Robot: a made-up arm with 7 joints. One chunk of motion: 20 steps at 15 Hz.
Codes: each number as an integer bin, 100 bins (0 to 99) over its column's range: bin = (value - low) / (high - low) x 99, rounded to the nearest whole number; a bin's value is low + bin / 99 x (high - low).
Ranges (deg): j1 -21..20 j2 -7..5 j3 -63..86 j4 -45..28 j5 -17..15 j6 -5..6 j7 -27..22
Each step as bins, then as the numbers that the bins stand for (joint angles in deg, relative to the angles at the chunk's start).
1 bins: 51 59 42 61 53 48 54
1 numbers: 0.12 0.15 0.21 -0.02 0.13 0.33 -0.27
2 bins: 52 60 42 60 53 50 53
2 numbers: 0.54 0.27 0.21 -0.76 0.13 0.56 -0.77
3 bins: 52 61 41 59 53 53 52
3 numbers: 0.54 0.39 -1.29 -1.49 0.13 0.89 -1.26
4 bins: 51 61 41 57 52 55 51
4 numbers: 0.12 0.39 -1.29 -2.97 -0.19 1.11 -1.76
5 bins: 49 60 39 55 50 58 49
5 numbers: -0.71 0.27 -4.30 -4.44 -0.84 1.44 -2.75
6 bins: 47 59 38 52 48 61 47
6 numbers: -1.54 0.15 -5.81 -6.66 -1.48 1.78 -3.74
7 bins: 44 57 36 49 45 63 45
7 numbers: -2.78 -0.09 -8.82 -8.87 -2.45 2.00 -4.73
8 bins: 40 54 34 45 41 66 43
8 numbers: -4.43 -0.45 -11.83 -11.82 -3.75 2.33 -5.72
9 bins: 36 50 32 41 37 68 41
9 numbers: -6.09 -0.94 -14.84 -14.77 -5.04 2.56 -6.71
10 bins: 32 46 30 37 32 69 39
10 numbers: -7.75 -1.42 -17.85 -17.72 -6.66 2.67 -7.70
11 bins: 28 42 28 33 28 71 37
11 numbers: -9.40 -1.91 -20.86 -20.67 -7.95 2.89 -8.69
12 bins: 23 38 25 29 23 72 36
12 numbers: -11.47 -2.39 -25.37 -23.62 -9.57 3.00 -9.18
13 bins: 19 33 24 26 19 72 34
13 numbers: -13.13 -3.00 -26.88 -25.83 -10.86 3.00 -10.17
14 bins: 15 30 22 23 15 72 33
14 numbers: -14.79 -3.36 -29.89 -28.04 -12.15 3.00 -10.67
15 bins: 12 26 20 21 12 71 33
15 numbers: -16.03 -3.85 -32.90 -29.52 -13.12 2.89 -10.67
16 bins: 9 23 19 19 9 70 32
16 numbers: -17.27 -4.21 -34.40 -30.99 -14.09 2.78 -11.16
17 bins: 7 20 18 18 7 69 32
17 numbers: -18.10 -4.58 -35.91 -31.73 -14.74 2.67 -11.16
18 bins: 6 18 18 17 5 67 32
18 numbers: -18.52 -4.82 -35.91 -32.46 -15.38 2.44 -11.16
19 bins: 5 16 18 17 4 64 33
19 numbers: -18.93 -5.06 -35.91 -32.46 -15.71 2.11 -10.67
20 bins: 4 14 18 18 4 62 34
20 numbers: -19.34 -5.30 -35.91 -31.73 -15.71 1.89 -10.17
